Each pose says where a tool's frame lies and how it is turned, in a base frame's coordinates. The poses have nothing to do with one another.
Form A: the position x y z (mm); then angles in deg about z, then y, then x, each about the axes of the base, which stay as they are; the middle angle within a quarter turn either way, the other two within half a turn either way.
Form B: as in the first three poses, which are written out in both.
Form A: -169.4 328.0 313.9 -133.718 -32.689 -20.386
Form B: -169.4 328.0 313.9 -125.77 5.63 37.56
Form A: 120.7 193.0 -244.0 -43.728 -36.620 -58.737
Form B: 120.7 193.0 -244.0 0.96 -54.54 -44.11
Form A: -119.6 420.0 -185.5 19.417 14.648 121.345
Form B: -119.6 420.0 -185.5 1.93 -24.08 123.45
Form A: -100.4 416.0 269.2 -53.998 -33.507 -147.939
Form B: -100.4 416.0 269.2 60.26 -8.88 -135.66
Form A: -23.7 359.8 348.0 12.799 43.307 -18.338
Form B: -23.7 359.8 348.0 -0.01 44.80 -13.24
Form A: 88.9 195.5 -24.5 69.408 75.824 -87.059
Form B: 88.9 195.5 -24.5 -73.59 72.25 -87.64
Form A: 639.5 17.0 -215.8 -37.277 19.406 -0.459
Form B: 639.5 17.0 -215.8 -39.00 15.04 -12.41
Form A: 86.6 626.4 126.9 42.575 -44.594 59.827
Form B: 86.6 626.4 126.9 -11.52 -57.64 48.03
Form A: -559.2 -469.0 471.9 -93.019 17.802 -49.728
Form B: -559.2 -469.0 471.9 -94.53 -50.56 -14.33
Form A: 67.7 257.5 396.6 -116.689 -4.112 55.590
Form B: 67.7 257.5 396.6 -133.12 49.05 -30.68
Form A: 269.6 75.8 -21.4 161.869 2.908 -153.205
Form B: 269.6 75.8 -21.4 -164.90 10.56 155.07
